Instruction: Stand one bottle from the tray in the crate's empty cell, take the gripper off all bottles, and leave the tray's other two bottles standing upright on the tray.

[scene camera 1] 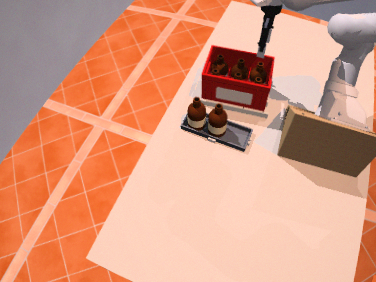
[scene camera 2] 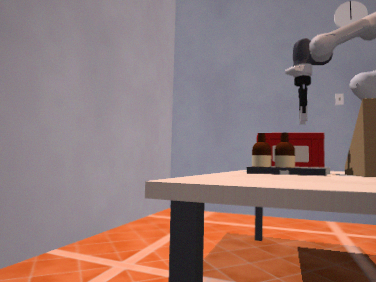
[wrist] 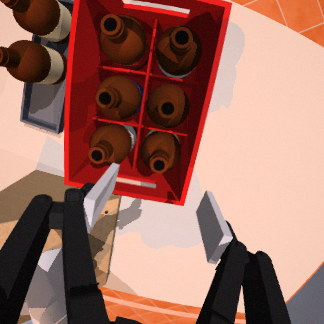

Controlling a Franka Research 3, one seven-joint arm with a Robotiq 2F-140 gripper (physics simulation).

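The red crate (scene camera 1: 209,90) (scene camera 2: 318,144) (wrist: 75,167) holds brown bottles, one in every cell seen in the wrist view. The bottle (scene camera 1: 259,71) (wrist: 160,150) in the corner cell nearest the right finger stands down in its cell like its neighbours. Two brown bottles with cream labels, one at the tray's end (scene camera 1: 196,116) (scene camera 2: 261,154) (wrist: 42,17) and one near its middle (scene camera 1: 217,121) (scene camera 2: 285,154) (wrist: 36,62), stand upright on the dark tray (scene camera 1: 240,135) (scene camera 2: 315,171) (wrist: 42,107). My gripper (scene camera 1: 261,54) (scene camera 2: 303,119) (wrist: 159,189) is open and empty, above the crate's end, clear of the bottles.
A brown box-like block (scene camera 1: 325,142) (scene camera 2: 364,137) stands on the table (scene camera 1: 210,215) (scene camera 2: 210,192) to the right of the tray and crate, in front of the arm's base. The tray lies close along the crate's label side.
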